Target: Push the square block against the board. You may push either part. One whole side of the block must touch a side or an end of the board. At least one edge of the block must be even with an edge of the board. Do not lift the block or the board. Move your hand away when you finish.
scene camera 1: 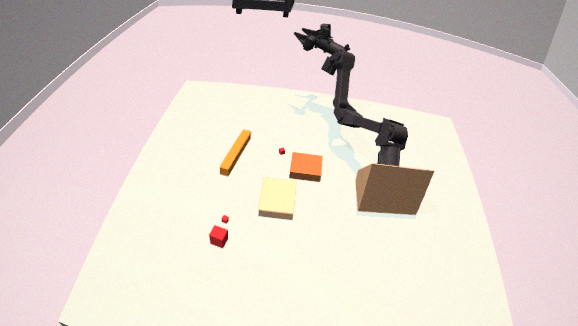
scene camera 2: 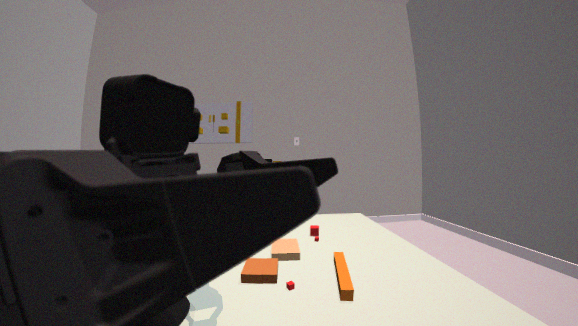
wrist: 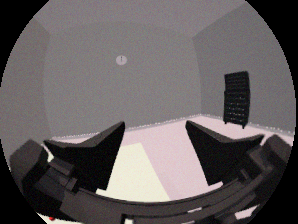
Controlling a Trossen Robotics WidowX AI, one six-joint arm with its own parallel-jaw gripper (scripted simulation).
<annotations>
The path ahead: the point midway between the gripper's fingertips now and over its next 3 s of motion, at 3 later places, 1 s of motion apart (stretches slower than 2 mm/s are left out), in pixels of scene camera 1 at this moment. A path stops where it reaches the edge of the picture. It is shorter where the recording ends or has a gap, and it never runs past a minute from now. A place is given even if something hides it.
My gripper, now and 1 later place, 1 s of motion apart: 298,30; 328,3
</annotations>
